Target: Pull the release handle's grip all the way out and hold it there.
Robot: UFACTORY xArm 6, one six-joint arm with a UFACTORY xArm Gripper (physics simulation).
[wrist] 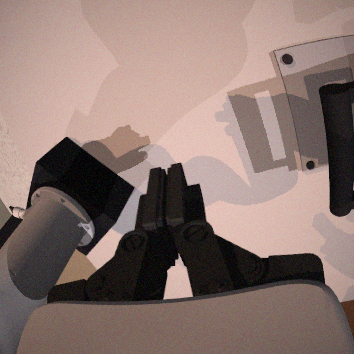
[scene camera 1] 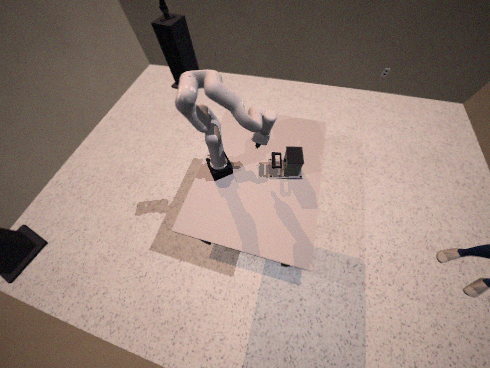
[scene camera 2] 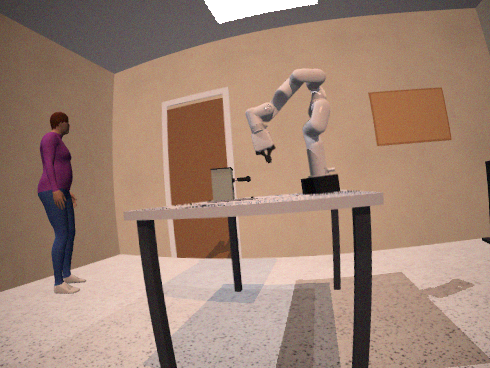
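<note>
The release handle's black rectangular loop grip (scene camera 1: 272, 161) (scene camera 2: 245, 179) (wrist: 340, 150) stands out from the near side of a dark-topped box (scene camera 1: 294, 156) (scene camera 2: 221, 185), on the side facing the arm's base. In the wrist view, part of the grip shows at the right edge. The box stands on a thin base plate (wrist: 315, 52) with dark screws. My gripper (scene camera 1: 258, 146) (scene camera 2: 269, 161) (wrist: 172, 186) is shut, its fingers together with nothing between them. It is above the table, higher than the grip and to its arm-base side, clearly apart from it.
The arm's black base (scene camera 1: 220, 173) (scene camera 2: 320, 184) (wrist: 75, 170) stands on the table (scene camera 1: 215, 215) (scene camera 2: 300, 203). A tall black pillar (scene camera 1: 175, 45) stands on the floor behind the arm. A person (scene camera 2: 55, 165) stands away from the table.
</note>
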